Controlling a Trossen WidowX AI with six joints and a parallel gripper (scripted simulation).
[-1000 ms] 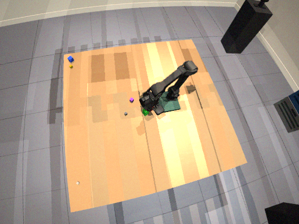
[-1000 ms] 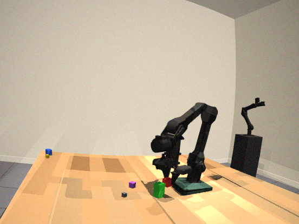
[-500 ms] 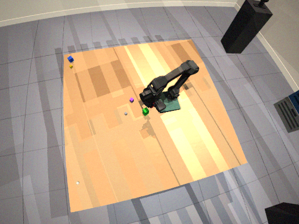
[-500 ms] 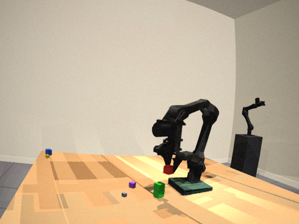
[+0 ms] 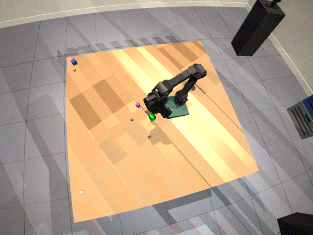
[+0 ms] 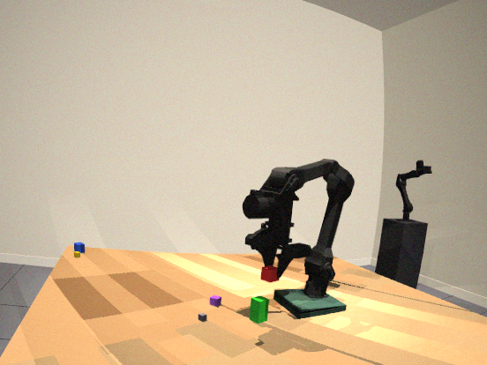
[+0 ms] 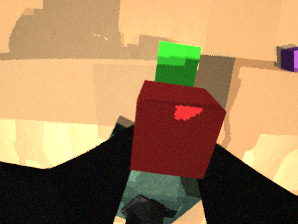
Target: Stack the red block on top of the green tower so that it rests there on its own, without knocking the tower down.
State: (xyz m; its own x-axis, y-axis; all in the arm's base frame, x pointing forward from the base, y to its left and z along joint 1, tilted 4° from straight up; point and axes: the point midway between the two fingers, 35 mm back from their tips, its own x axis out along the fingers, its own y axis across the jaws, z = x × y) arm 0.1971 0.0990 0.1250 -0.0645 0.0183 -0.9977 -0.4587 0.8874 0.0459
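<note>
My gripper tip is 30 mm short of the green block, 10 mm to the right of it and 80 mm above it. Also, from my gripper tip: small grey cube: 180 mm ahead, 120 mm below; then purple cube: 130 mm ahead, 110 mm to the right, 120 mm below; then red block: 10 mm ahead, 10 mm to the left, 10 mm above.
</note>
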